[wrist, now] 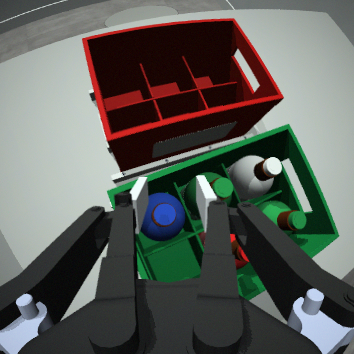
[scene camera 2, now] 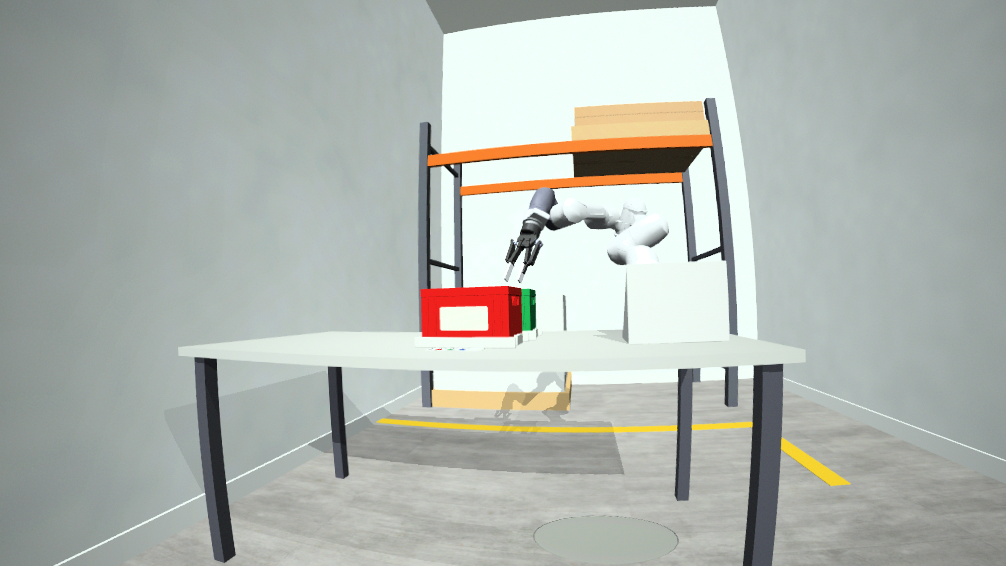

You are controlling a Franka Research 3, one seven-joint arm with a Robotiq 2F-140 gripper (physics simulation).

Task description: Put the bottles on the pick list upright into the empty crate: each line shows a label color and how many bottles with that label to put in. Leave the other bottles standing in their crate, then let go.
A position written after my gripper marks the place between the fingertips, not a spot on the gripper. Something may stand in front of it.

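Observation:
I can see a white rail (scene camera 2: 446,342), and with it a green bottle (wrist: 222,186) and a blue bottle (wrist: 164,217). My own gripper (scene camera 2: 512,280) is visible too, and the wrist view (wrist: 171,188) also shows me that gripper.

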